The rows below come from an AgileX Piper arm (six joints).
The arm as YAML. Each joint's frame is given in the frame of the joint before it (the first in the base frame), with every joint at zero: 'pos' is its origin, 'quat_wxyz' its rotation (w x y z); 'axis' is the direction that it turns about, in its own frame. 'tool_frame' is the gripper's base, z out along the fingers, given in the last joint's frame.
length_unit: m
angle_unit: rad
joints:
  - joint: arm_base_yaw
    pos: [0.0, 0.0, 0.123]
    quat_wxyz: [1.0, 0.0, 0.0, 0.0]
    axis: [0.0, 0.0, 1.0]
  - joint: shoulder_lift
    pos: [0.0, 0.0, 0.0]
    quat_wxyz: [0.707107, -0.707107, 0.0, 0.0]
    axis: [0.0, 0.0, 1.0]
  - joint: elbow
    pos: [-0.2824, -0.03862, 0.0]
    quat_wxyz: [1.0, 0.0, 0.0, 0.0]
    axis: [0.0, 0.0, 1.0]
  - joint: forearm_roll
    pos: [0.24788, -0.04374, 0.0]
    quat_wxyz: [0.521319, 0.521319, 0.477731, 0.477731]
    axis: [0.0, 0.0, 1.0]
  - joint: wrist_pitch
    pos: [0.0, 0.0, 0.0]
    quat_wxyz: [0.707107, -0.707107, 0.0, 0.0]
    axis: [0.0, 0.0, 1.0]
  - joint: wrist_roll
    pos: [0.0, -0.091, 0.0]
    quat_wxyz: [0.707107, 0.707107, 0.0, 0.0]
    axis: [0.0, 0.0, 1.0]
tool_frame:
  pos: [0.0, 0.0, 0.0]
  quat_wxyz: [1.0, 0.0, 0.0, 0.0]
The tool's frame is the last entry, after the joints.
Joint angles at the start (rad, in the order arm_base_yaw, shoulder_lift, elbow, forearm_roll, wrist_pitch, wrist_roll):
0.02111, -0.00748, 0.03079, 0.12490, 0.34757, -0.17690
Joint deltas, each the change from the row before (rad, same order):
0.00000, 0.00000, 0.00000, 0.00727, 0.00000, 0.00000
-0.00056, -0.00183, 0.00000, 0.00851, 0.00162, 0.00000
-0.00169, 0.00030, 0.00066, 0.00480, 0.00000, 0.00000
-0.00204, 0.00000, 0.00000, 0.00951, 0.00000, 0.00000
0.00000, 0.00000, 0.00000, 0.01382, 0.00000, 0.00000
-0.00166, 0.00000, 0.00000, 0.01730, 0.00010, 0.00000
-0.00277, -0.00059, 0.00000, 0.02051, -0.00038, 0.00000
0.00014, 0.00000, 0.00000, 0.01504, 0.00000, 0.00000
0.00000, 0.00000, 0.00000, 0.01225, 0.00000, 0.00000
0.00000, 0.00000, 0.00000, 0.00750, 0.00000, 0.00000
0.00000, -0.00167, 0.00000, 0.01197, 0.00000, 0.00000
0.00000, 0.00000, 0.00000, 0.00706, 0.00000, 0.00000
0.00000, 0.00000, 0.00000, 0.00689, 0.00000, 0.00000
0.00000, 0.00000, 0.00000, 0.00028, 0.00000, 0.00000
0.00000, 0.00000, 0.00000, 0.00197, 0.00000, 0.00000
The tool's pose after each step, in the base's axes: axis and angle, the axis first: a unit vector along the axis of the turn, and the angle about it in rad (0 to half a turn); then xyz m. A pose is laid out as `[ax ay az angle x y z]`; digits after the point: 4 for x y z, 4 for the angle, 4 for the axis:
[-0.0537 0.9985 0.0106 1.8515 0.0534 0.0052 0.1723]
[-0.0506 0.9986 0.0149 1.8510 0.0533 0.0055 0.1723]
[-0.0481 0.9987 0.0168 1.8518 0.0533 0.0055 0.1720]
[-0.0438 0.9988 0.0210 1.8515 0.0533 0.0057 0.1721]
[-0.0391 0.9988 0.0283 1.8512 0.0533 0.0061 0.1721]
[-0.0323 0.9988 0.0367 1.8510 0.0533 0.0066 0.1722]
[-0.0239 0.9986 0.0464 1.8497 0.0533 0.0070 0.1724]
[-0.0188 0.9983 0.0543 1.8496 0.0532 0.0075 0.1725]
[-0.0146 0.9981 0.0607 1.8496 0.0532 0.0079 0.1726]
[-0.0120 0.9978 0.0646 1.8496 0.0532 0.0081 0.1727]
[-0.0079 0.9975 0.0709 1.8480 0.0531 0.0085 0.1728]
[-0.0055 0.9972 0.0746 1.8481 0.0531 0.0087 0.1729]
[-0.0031 0.9969 0.0782 1.8482 0.0531 0.0089 0.1730]
[-0.0030 0.9969 0.0783 1.8482 0.0531 0.0089 0.1730]
[-0.0024 0.9968 0.0794 1.8482 0.0531 0.0090 0.1730]

